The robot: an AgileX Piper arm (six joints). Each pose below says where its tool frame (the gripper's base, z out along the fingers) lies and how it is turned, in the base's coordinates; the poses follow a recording.
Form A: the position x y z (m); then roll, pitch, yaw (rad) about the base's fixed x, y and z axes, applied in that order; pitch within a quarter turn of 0, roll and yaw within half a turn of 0.
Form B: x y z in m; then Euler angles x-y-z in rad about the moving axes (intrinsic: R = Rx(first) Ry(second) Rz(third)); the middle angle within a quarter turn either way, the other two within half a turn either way. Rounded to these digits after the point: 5 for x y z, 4 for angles.
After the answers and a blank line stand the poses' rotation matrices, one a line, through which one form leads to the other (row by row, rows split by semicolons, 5 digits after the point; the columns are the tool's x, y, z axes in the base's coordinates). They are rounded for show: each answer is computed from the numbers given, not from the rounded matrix.
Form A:
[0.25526 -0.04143 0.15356 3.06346 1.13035 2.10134]
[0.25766 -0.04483 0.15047 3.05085 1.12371 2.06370]
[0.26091 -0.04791 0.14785 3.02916 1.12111 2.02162]
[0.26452 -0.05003 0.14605 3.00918 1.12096 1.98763]
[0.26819 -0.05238 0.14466 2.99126 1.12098 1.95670]
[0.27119 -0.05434 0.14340 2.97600 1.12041 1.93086]
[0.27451 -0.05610 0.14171 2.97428 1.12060 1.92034]
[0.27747 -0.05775 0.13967 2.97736 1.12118 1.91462]
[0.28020 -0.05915 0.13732 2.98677 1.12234 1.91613]
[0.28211 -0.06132 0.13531 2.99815 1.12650 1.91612]
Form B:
[0.25526 -0.04143 0.15356 2.0931 0.5511 -1.8268]
[0.25766 -0.04483 0.15047 2.0930 0.5291 -1.8101]
[0.26091 -0.04791 0.14785 2.0895 0.5131 -1.7899]
[0.26452 -0.05003 0.14605 2.0851 0.5031 -1.7731]
[0.26819 -0.05238 0.14466 2.0808 0.4937 -1.7577]
[0.27119 -0.05434 0.14340 2.0778 0.4860 -1.7451]
[0.27451 -0.05610 0.14171 2.0753 0.4786 -1.7395]
[0.27747 -0.05775 0.13967 2.0727 0.4706 -1.7359]
[0.28020 -0.05915 0.13732 2.0700 0.4628 -1.7356]
[0.28211 -0.06132 0.13531 2.0634 0.4523 -1.7333]

-0.21573 0.82417 0.52364; 0.36773 0.56536 -0.73834; -0.90456 0.03328 -0.42504
-0.20458 0.83867 0.50475; 0.38088 0.54322 -0.74823; -0.90171 0.03918 -0.43056
-0.18939 0.85038 0.49090; 0.39125 0.52390 -0.75660; -0.90058 0.04877 -0.43194
-0.17604 0.85824 0.48212; 0.39759 0.51003 -0.76275; -0.90052 0.05741 -0.43101
-0.16366 0.86525 0.47389; 0.40282 0.49710 -0.76852; -0.90053 0.06512 -0.42990
-0.15338 0.87079 0.46713; 0.40740 0.48640 -0.77295; -0.90028 0.07176 -0.42936
-0.14902 0.87506 0.46050; 0.40883 0.47856 -0.77707; -0.90036 0.07247 -0.42907
-0.14651 0.87917 0.45343; 0.40918 0.47118 -0.78138; -0.90061 0.07106 -0.42877
-0.14677 0.88267 0.44649; 0.40798 0.46521 -0.78558; -0.90112 0.06686 -0.42839
-0.14550 0.88761 0.43701; 0.40445 0.45648 -0.79250; -0.90291 0.06144 -0.42541

